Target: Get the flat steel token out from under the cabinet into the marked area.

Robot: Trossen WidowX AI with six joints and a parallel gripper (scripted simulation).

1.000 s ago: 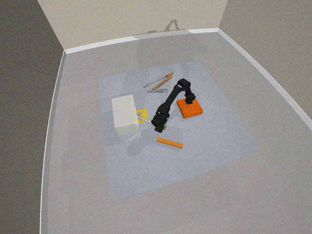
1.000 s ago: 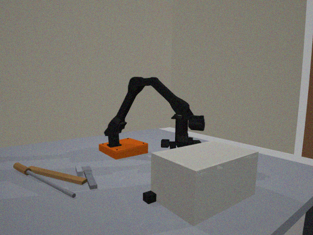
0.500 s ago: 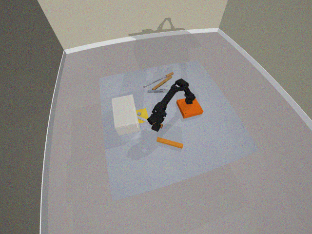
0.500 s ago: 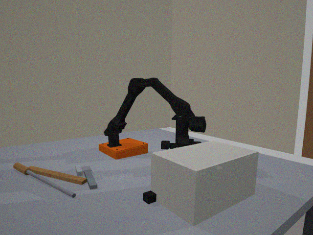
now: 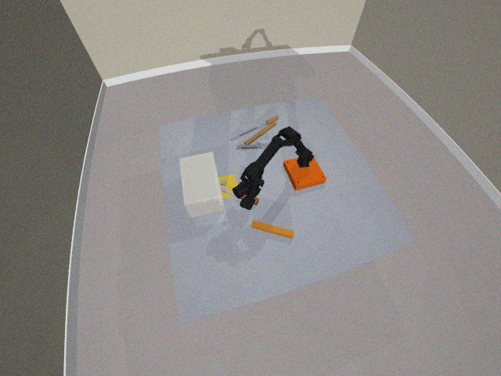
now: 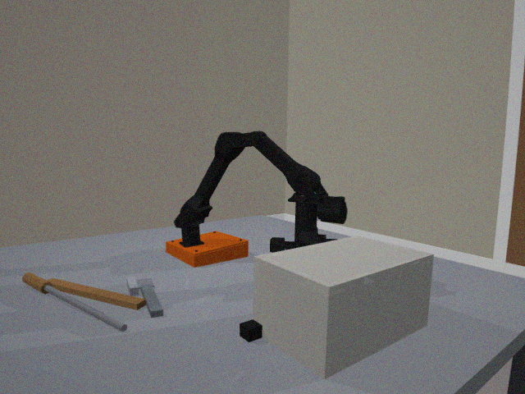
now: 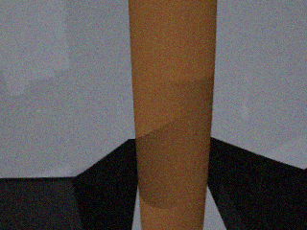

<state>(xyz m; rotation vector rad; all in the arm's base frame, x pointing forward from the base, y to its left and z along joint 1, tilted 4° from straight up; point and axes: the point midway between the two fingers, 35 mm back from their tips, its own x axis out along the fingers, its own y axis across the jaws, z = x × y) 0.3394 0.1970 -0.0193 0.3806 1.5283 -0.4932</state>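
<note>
Now: the orange flat bar 8 cm behind my gripper tip, 19 cm to the left of it and 1 cm above it. Round my gripper tip: small grey token 15 cm ahead, 14 cm to the right; then wooden stick 13 cm behind, 52 cm to the right.
</note>
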